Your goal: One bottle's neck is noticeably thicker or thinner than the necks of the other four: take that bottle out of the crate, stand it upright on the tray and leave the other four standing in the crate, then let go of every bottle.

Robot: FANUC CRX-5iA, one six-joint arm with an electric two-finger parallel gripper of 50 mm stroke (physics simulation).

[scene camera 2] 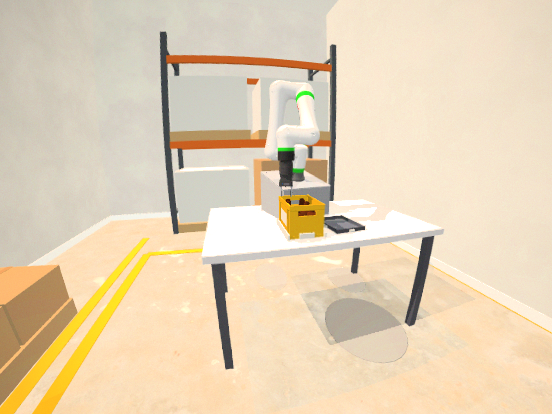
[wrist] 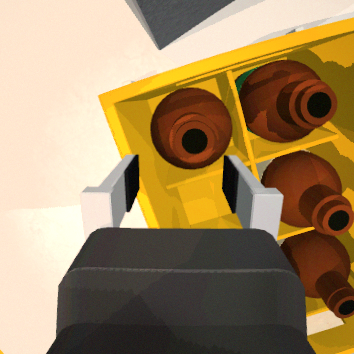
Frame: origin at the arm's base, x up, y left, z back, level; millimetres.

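Where they show: gripper, fingertip midpoint: [scene camera 2: 286, 196] [wrist: 180, 171]; arm's base, origin of the base link: [scene camera 2: 294, 178].
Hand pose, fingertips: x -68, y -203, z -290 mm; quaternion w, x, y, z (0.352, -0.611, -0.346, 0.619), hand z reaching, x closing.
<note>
Things, the pixels of their top centre, and the offset from my fingertips. "pt": a spot on its surface instead. Level surfaces: height alone.
- yellow crate, middle of its top: [wrist: 294, 246] [scene camera 2: 299, 199] dx -7, dy +41, dz -90 mm
- second bottle, middle of its top: [wrist: 318, 104] dx -20, dy +99, dz -11 mm
- third bottle, middle of its top: [wrist: 338, 220] dx -20, dy +81, dz -97 mm
- fourth bottle, middle of its top: [wrist: 347, 307] dx -20, dy +62, dz -186 mm
- dark tray, surface spot: [scene camera 2: 344, 224] pt dx -177, dy +330, dz -138 mm
- white table, its level: dx -183 mm
The yellow crate [scene camera 2: 306, 226] [wrist: 200, 71] stands on the table with brown bottles in it. In the wrist view, one bottle [wrist: 170, 107] stands in the corner compartment; a second bottle [wrist: 265, 107], a third bottle [wrist: 292, 175] and a fourth bottle [wrist: 312, 260] stand to its right. The fourth's neck looks narrowest, though it is partly cut off by the frame edge. A fifth bottle cannot be made out. My gripper [scene camera 2: 286, 193] [wrist: 180, 171] is open and empty above the crate, the corner bottle's neck just beyond its fingertips. The dark tray [scene camera 2: 344, 224] [wrist: 180, 20] lies beside the crate.
The white table [scene camera 2: 245, 235] carries the crate and tray. Crate walls and thin yellow dividers [wrist: 241, 117] surround the bottles. The robot's grey pedestal [scene camera 2: 272, 192] stands behind the table, with a storage rack [scene camera 2: 167, 150] farther back.
</note>
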